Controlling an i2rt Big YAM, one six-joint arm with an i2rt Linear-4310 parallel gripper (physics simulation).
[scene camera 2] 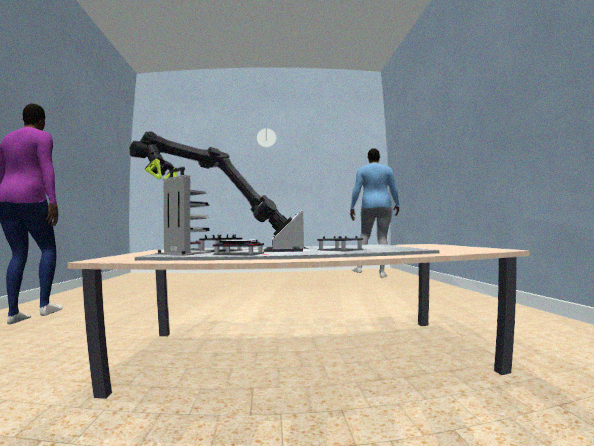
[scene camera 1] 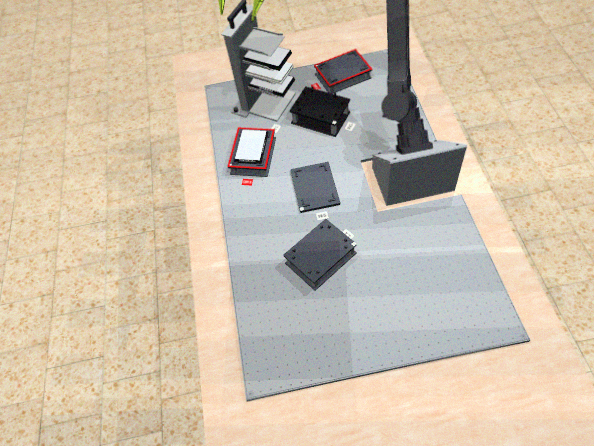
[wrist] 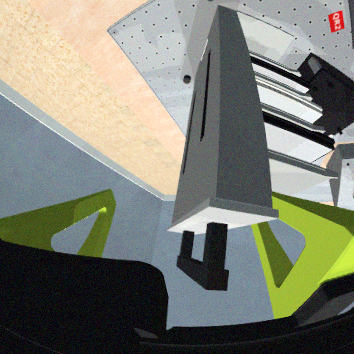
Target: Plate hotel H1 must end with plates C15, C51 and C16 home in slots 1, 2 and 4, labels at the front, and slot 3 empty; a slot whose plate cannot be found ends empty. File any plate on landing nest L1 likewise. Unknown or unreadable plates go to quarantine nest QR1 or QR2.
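Where they show: gripper, between the fingertips: [scene camera 2: 168, 181] [wrist: 178, 195]; arm's base, origin of its link: [scene camera 2: 284, 227] [scene camera 1: 414, 149].
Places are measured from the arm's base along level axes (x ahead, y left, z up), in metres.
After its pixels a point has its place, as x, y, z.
Note:
Plate hotel H1 [scene camera 1: 237, 70] @(0.479, -0.354, 0.074) [scene camera 2: 176, 215] @(0.470, -0.407, 0.047) [wrist: 240, 125] @(0.410, -0.476, 0.152) stands upright, with a black handle [scene camera 1: 237, 14] @(0.447, -0.403, 0.230) [wrist: 216, 255] @(0.424, -0.452, 0.221) on top. Its top shelf [scene camera 1: 262, 41] @(0.387, -0.381, 0.144) looks bare. The three shelves below hold an upper plate [scene camera 1: 270, 55] @(0.369, -0.314, 0.143), a middle plate [scene camera 1: 270, 71] @(0.378, -0.352, 0.053) and a lower plate [scene camera 1: 274, 84] @(0.372, -0.350, 0.000); their labels are unreadable. A white-topped plate [scene camera 1: 251, 145] @(0.468, -0.153, -0.053) lies on the red-rimmed front nest [scene camera 1: 271, 159] @(0.414, -0.132, -0.108). The tag QR2 [wrist: 336, 21] @(0.232, -0.429, -0.107) is readable in the wrist view. Which nest is L1 I cannot tell. My gripper [scene camera 1: 240, 7] @(0.454, -0.451, 0.185) [scene camera 2: 164, 175] @(0.454, -0.451, 0.185) [wrist: 178, 195] @(0.454, -0.451, 0.185) is wide open, empty, at the hotel's top by the handle.
Another red-rimmed nest [scene camera 1: 343, 67] @(0.130, -0.460, -0.067) is at the back. A black nest [scene camera 1: 320, 105] @(0.234, -0.276, -0.047) stands close to the hotel's shelves. A flat dark pad [scene camera 1: 315, 186] @(0.291, 0.008, -0.095) and an angled raised nest [scene camera 1: 320, 252] @(0.308, 0.260, -0.057) lie nearer. The arm base [scene camera 1: 420, 175] @(0.003, 0.091, -0.006) is at the right. Two people stand beyond the table [scene camera 2: 300, 260] @(0.578, 0.076, -0.118).

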